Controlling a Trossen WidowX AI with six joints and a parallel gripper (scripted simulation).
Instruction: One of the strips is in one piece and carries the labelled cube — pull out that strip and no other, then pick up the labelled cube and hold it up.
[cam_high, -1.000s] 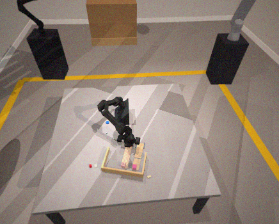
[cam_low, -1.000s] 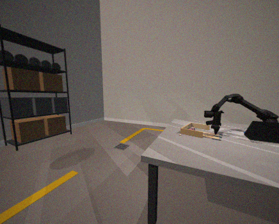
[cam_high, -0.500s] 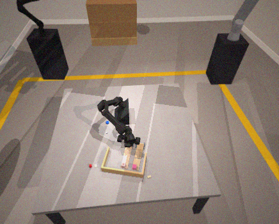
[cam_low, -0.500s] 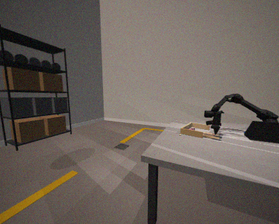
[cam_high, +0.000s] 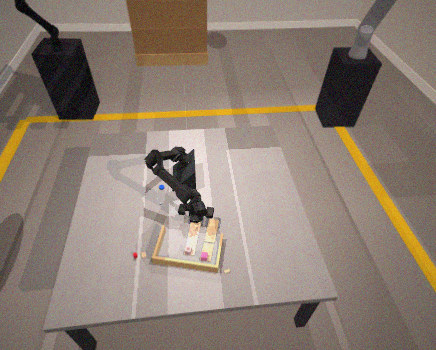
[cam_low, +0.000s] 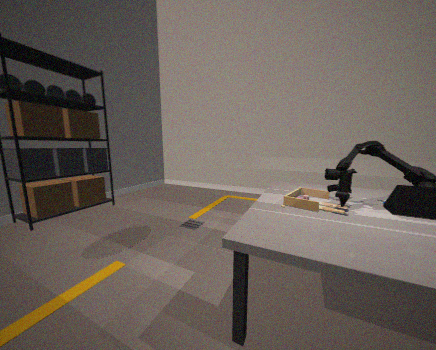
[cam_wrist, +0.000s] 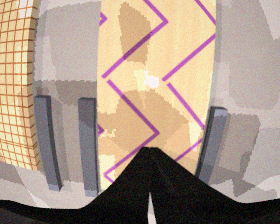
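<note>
The pink cube lies 19 cm ahead of my gripper tip, 4 cm to the right of it and 1 cm above it. Also, from my gripper tip: red piece: 21 cm ahead, 30 cm to the right, 1 cm above; then blue piece: 25 cm behind, 21 cm to the right.
</note>
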